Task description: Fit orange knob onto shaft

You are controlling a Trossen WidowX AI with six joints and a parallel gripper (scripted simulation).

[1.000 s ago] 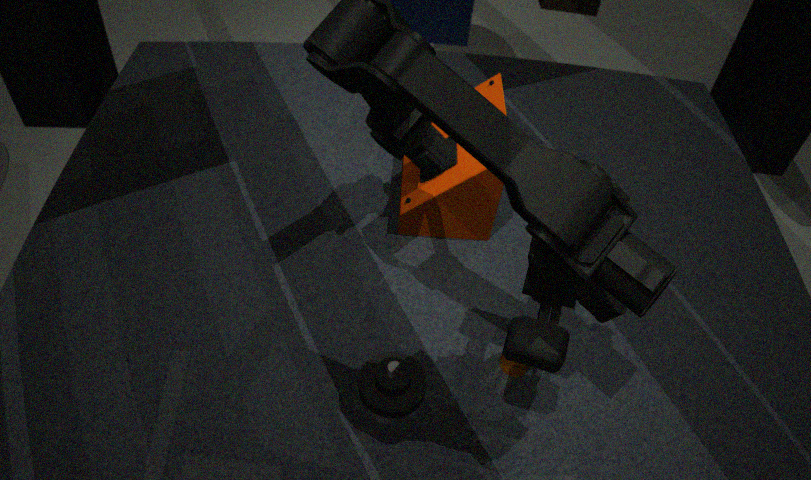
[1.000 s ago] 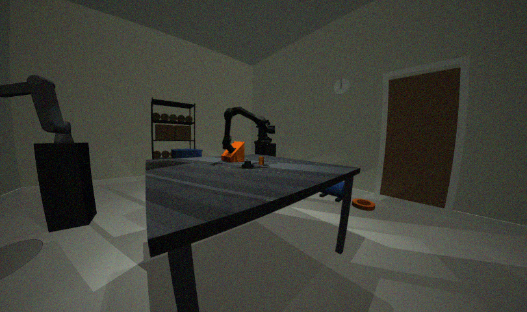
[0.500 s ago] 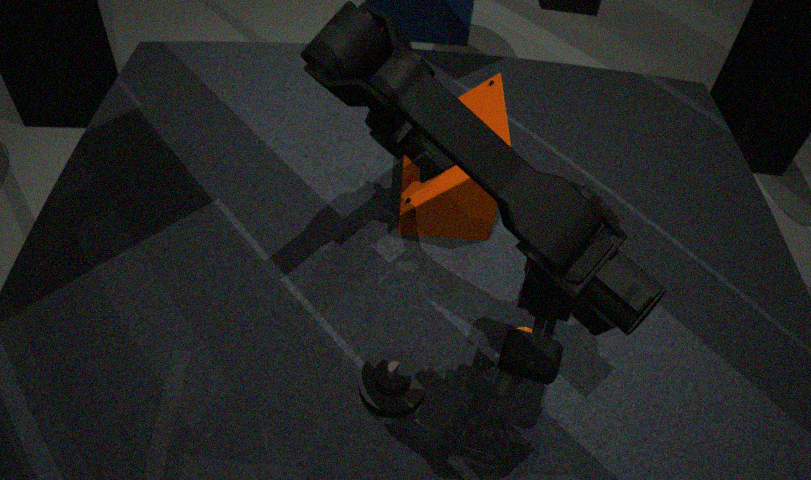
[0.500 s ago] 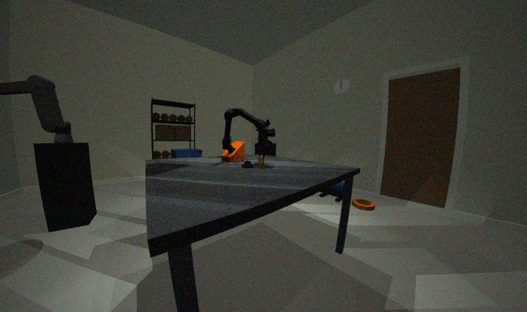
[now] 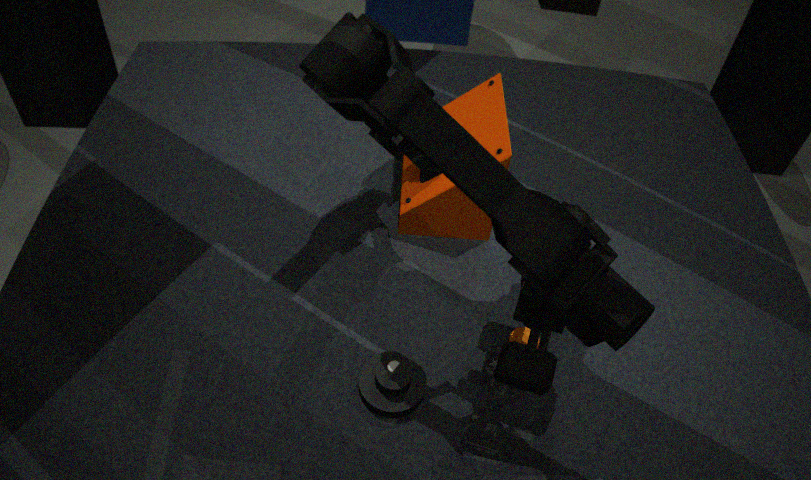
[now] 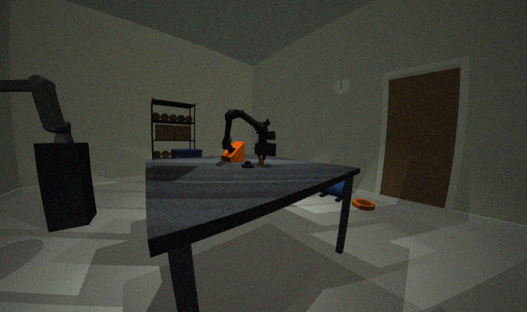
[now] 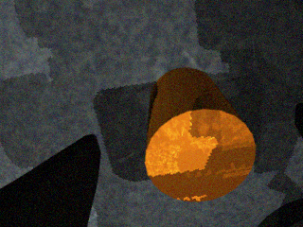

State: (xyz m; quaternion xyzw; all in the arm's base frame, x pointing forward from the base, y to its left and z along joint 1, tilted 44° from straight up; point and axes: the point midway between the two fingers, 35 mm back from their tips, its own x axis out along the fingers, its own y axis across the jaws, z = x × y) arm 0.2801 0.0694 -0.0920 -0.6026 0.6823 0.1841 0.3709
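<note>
The orange knob is right at my gripper tip. The rest, counted from my gripper tip: dark round pedestal (4 cm ahead, 16 cm to the right, 1 cm below).
</note>
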